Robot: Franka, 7 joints.
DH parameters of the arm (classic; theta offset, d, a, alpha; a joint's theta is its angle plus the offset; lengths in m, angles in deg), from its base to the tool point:
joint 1: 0 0.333 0 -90
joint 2: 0 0 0 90
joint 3: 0 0.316 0.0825 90
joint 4: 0 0 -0.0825 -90
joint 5: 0 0.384 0 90
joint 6: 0 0 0.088 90
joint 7: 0 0.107 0 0
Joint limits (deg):
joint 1: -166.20..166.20
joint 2: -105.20..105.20
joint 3: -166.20..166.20
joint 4: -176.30..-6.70
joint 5: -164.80..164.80
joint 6: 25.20..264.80
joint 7: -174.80..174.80
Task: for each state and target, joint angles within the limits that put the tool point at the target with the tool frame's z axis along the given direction. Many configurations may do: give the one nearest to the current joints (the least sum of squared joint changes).
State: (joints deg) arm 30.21 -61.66 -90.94 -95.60 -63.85 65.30 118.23
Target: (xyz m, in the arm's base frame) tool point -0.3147 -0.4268 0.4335 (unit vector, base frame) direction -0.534 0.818 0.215
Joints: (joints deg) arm 14.84 -27.85 -117.02 -110.56 -94.91 35.13 118.23
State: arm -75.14 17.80 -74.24 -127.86 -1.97 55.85 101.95
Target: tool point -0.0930 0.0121 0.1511 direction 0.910 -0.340 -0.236
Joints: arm -97.14 29.76 -73.40 -175.63 34.71 91.78 101.95
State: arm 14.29 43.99 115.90 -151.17 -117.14 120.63 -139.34
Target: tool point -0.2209 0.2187 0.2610 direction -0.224 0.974 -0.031
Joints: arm 4.92 28.56 132.62 -176.30 -143.33 98.36 -139.34
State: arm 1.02 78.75 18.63 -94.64 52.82 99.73 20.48
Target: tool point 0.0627 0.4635 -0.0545 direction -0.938 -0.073 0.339
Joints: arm 31.01 84.07 34.73 -97.39 35.97 89.73 20.48
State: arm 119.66 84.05 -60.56 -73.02 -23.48 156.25 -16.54
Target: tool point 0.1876 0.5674 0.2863 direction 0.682 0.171 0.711
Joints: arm 148.52 105.20 -88.48 -117.58 -57.68 137.56 -16.54
